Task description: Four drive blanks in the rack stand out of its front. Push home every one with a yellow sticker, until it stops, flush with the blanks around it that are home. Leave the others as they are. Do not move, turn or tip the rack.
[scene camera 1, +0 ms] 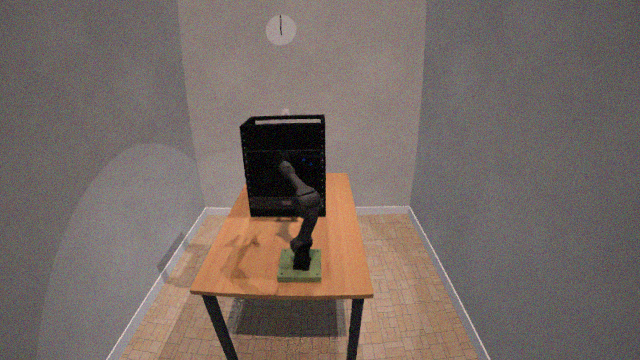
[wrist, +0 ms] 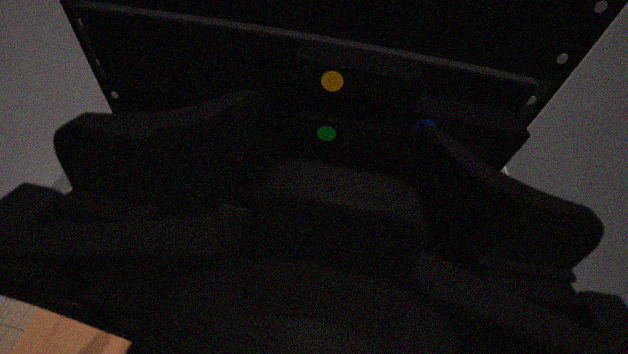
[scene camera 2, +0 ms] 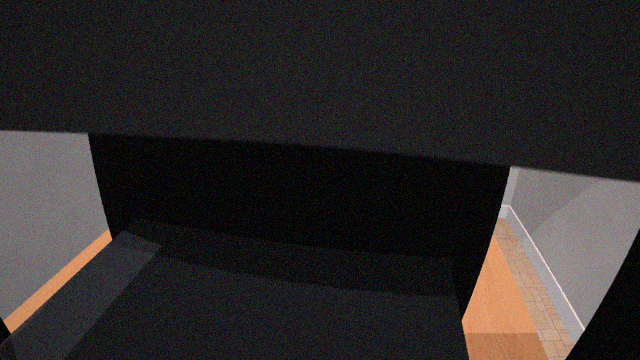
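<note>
The black rack [scene camera 1: 285,136] [scene camera 2: 300,200] [wrist: 200,45] stands upright on the table. In the wrist view, a yellow sticker [wrist: 332,81] shows on its dark front, above a green sticker [wrist: 326,133]. A blue sticker [wrist: 425,124] is partly covered by the right fingertip. In scene camera 1, two blue stickers [scene camera 1: 303,160] [scene camera 1: 310,164] show; the yellow and green ones do not. My gripper [scene camera 1: 281,156] [wrist: 334,127] is open in front of the rack, its fingertips on either side of and slightly below the yellow sticker. The blank edges are too dark to tell how far each stands out, or whether I touch one.
The wooden table [scene camera 1: 240,270] carries the green base plate [scene camera 1: 285,272] of the arm, in front of the rack. The arm reaches up and forward to the rack's front. Screw heads [wrist: 562,58] line the rack's side rail. Walls stand on both sides beyond the table.
</note>
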